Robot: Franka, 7 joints.
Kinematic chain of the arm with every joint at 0, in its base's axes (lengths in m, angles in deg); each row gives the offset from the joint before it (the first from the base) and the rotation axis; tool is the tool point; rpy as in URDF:
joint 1: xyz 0 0 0.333 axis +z
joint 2: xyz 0 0 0 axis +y
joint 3: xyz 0 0 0.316 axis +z
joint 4: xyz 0.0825 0 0 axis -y
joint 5: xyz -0.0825 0 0.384 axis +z
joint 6: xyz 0 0 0 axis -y
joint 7: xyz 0.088 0 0 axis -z
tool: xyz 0 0 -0.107 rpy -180 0 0
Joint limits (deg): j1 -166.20..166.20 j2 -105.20..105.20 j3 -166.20..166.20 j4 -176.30..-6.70 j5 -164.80..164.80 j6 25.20..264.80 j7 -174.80..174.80
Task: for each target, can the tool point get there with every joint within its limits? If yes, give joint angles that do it. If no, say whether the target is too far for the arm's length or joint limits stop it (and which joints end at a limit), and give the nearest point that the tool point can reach.
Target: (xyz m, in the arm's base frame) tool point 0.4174 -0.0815 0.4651
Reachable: yes | joints 78.59 -38.14 -81.63 -114.03 8.81 60.17 -9.63
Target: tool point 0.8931 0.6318 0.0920
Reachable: no: too far | nearest point 0.6840 0.4839 0.1484 | short by 0.262 m
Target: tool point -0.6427 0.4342 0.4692
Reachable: yes | joints 0.96 -78.00 85.90 -47.41 20.65 101.72 -103.10
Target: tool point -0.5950 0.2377 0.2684
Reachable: yes | joints 34.64 -65.88 100.47 -108.42 -63.71 196.89 94.06
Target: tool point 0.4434 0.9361 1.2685
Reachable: no: too far | nearest point 0.2725 0.5754 0.9080 | short by 0.538 m
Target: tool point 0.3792 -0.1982 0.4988
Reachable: yes | joints 81.41 19.93 -98.94 -142.29 62.23 233.84 10.37
